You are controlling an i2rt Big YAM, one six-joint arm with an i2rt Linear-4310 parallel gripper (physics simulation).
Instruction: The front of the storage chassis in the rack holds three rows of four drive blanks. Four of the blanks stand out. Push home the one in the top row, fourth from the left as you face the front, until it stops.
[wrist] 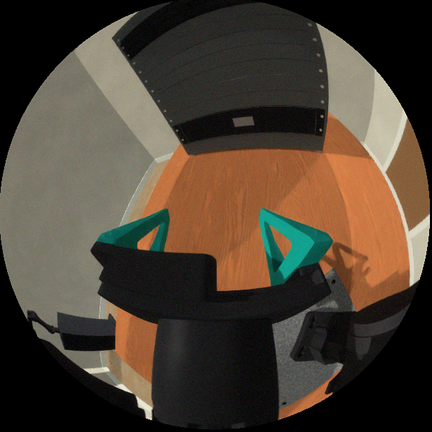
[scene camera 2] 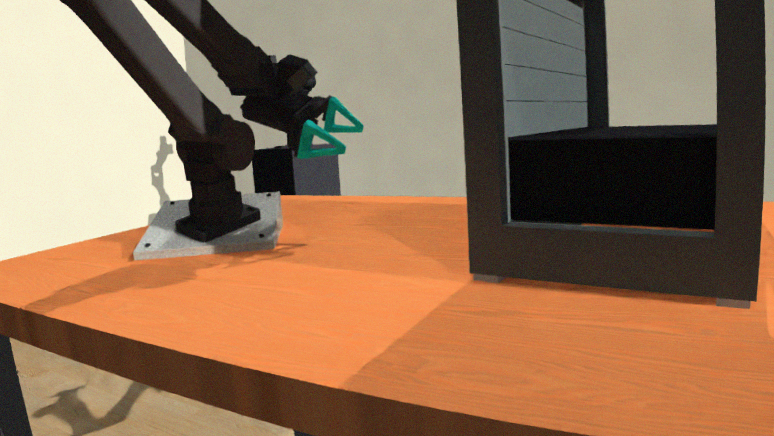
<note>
The pictures show: my gripper and a rack.
My gripper shows as well in the wrist view.
</note>
